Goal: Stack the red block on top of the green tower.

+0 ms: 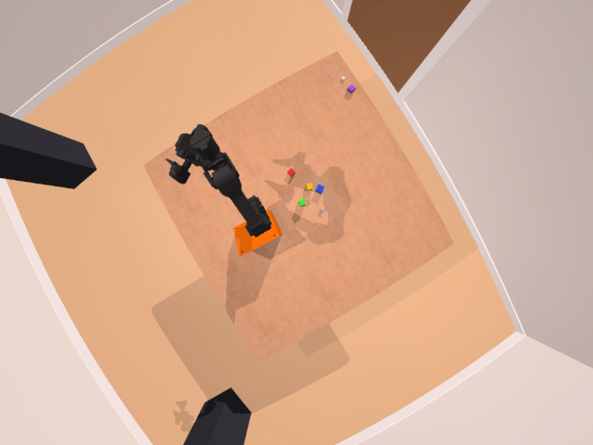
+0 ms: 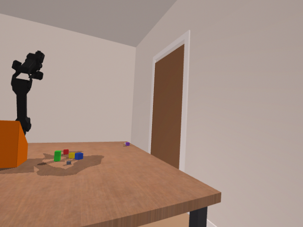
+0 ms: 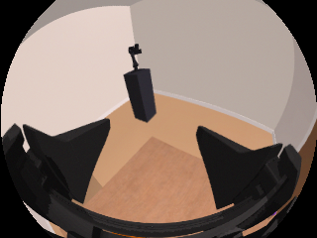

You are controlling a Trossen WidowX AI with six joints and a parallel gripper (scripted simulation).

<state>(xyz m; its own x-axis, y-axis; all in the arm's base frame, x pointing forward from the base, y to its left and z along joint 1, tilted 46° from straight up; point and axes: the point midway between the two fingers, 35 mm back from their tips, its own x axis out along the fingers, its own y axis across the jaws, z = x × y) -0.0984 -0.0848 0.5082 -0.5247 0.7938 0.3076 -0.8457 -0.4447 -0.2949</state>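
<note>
Now: gripper tip 32 cm short of the red block, 19 cm to the left of it and 54 cm above it. The rest, counted from my gripper tip: yellow block 36 cm ahead, 30 cm to the right, 54 cm below; small grey block 34 cm ahead, 44 cm to the right, 55 cm below; blue block 40 cm ahead, 34 cm to the right, 54 cm below.
</note>
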